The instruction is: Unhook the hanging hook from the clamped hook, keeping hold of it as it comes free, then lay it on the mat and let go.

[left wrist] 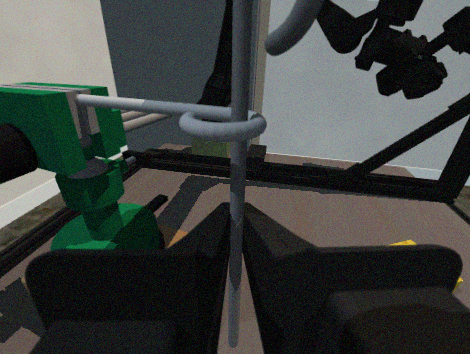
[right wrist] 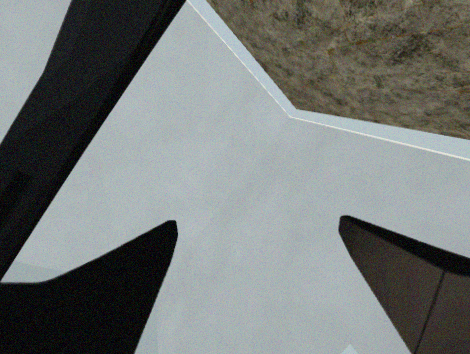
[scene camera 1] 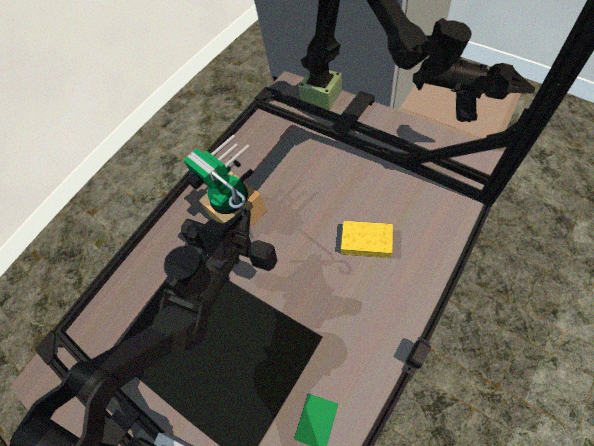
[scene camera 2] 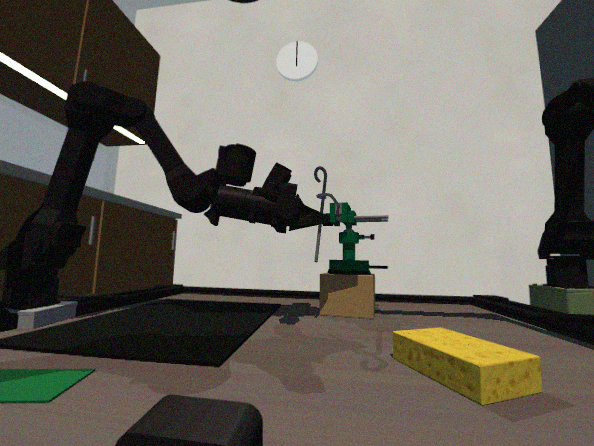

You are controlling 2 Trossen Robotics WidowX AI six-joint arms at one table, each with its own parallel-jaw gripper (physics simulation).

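Frame: origin at the left arm's base, x ahead, y left, z up, level; centimetres.
Seen in the pictures: left gripper, fingertip midpoint: (left wrist: pixel 234 211) (scene camera 1: pixel 247 210) (scene camera 2: pixel 329 219); right gripper, fingertip midpoint: (left wrist: pixel 448 67) (right wrist: pixel 257 225) (scene camera 1: pixel 523 89); left arm's base, link origin: (scene camera 2: pixel 28 305); right arm's base, link origin: (scene camera 1: pixel 320 79) (scene camera 2: pixel 568 287).
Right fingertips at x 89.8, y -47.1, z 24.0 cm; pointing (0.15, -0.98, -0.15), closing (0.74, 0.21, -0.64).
Offsets run from my right fingertips to a thing's middle. "*": to the spot under its first point. Level surfaces: height alone.
The hanging hook {dx -41.4, dy +46.3, dz -6.7 cm} (scene camera 2: pixel 317 245) (left wrist: pixel 239 170) is a thin grey rod, nearly upright. My left gripper (scene camera 1: pixel 247 206) (scene camera 2: pixel 327 219) (left wrist: pixel 234 211) is shut on its shaft. The hook's curved end stands above the loop of the clamped hook {* dx -37.9, dy +48.1, dz -3.4 cm} (scene camera 2: pixel 332 198) (left wrist: pixel 150 105). In the left wrist view the shaft appears to run through that loop; whether they touch I cannot tell. The clamped hook is held in a green vise {dx -30.6, dy +57.7, dz -10.2 cm} (scene camera 1: pixel 225 192) (scene camera 2: pixel 348 250) (left wrist: pixel 105 225). The black mat {dz -26.1 cm} (scene camera 1: pixel 225 360) (scene camera 2: pixel 150 330) lies under the left arm. My right gripper (scene camera 1: pixel 527 89) (right wrist: pixel 257 225) is open and empty.
The vise stands on a wooden block {dx -31.8, dy +58.2, dz -22.4 cm} (scene camera 1: pixel 257 207) (scene camera 2: pixel 347 295). A yellow sponge {dx -30.0, dy +24.3, dz -25.1 cm} (scene camera 1: pixel 367 238) (scene camera 2: pixel 465 350) lies on the table. A green sheet {dx -71.0, dy +23.0, dz -26.6 cm} (scene camera 1: pixel 316 420) (scene camera 2: pixel 40 387) lies beside the mat. A black frame (scene camera 1: pixel 450 180) edges the table.
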